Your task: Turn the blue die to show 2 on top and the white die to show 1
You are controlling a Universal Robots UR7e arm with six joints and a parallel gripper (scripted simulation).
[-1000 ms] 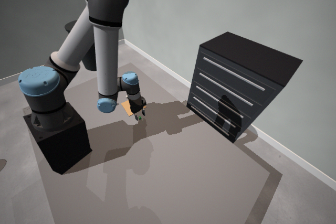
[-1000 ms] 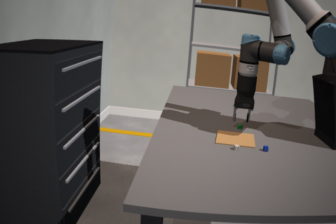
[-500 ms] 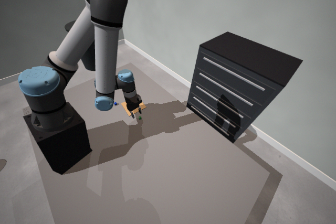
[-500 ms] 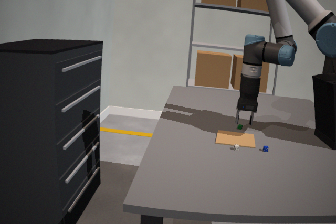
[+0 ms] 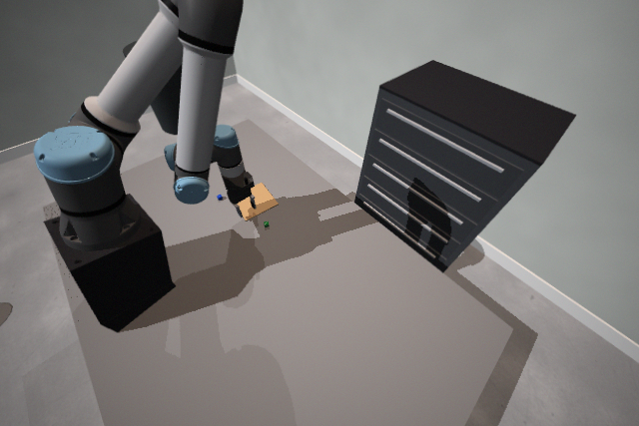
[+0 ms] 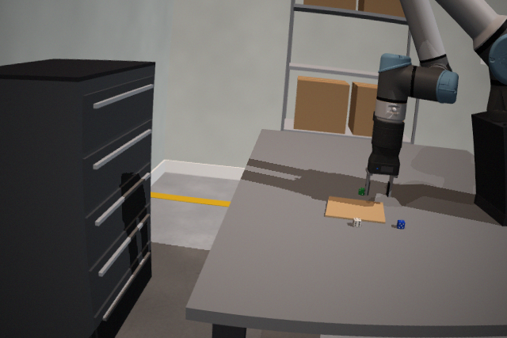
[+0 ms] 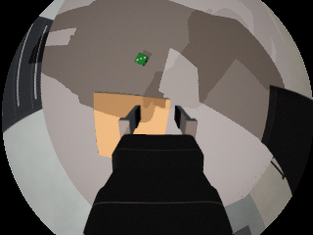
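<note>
Now: the blue die 7 cm behind my hand, 13 cm to the left of it and 4 cm below it. Round my hand: orange mat: 5 cm ahead, 6 cm to the left, 4 cm below; green die: 4 cm ahead, 7 cm to the right, 4 cm below; white die: 3 cm ahead, 16 cm to the left, 4 cm below.
</note>
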